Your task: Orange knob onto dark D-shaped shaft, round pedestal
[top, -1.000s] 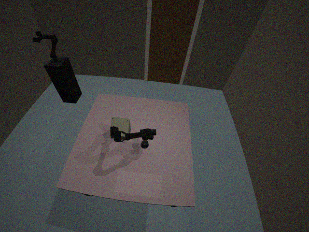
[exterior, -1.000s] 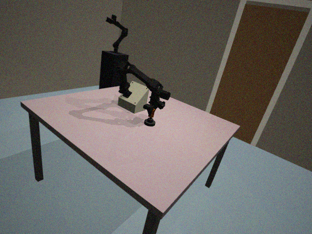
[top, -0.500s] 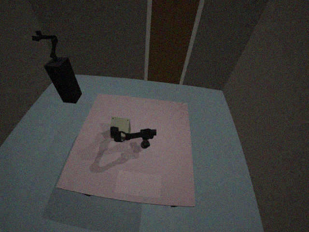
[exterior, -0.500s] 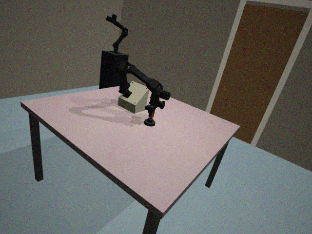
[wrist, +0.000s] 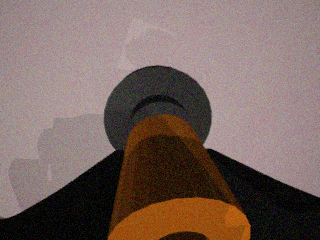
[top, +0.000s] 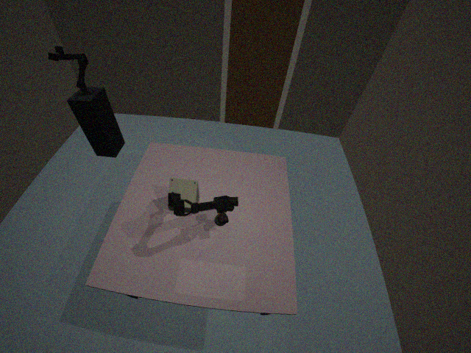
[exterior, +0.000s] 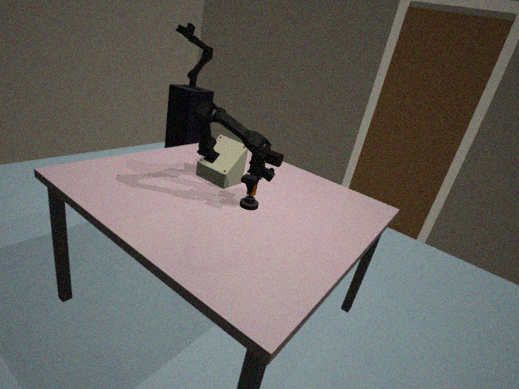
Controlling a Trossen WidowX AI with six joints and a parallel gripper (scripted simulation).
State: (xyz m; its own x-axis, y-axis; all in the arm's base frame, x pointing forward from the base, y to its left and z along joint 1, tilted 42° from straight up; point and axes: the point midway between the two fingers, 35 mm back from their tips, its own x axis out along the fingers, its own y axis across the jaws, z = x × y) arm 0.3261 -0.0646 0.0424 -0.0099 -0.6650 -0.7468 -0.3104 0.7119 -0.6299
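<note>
The orange knob lies 2 cm above my gripper tip. From my gripper tip the other things lie so: dark round pedestal (4 cm below).
</note>
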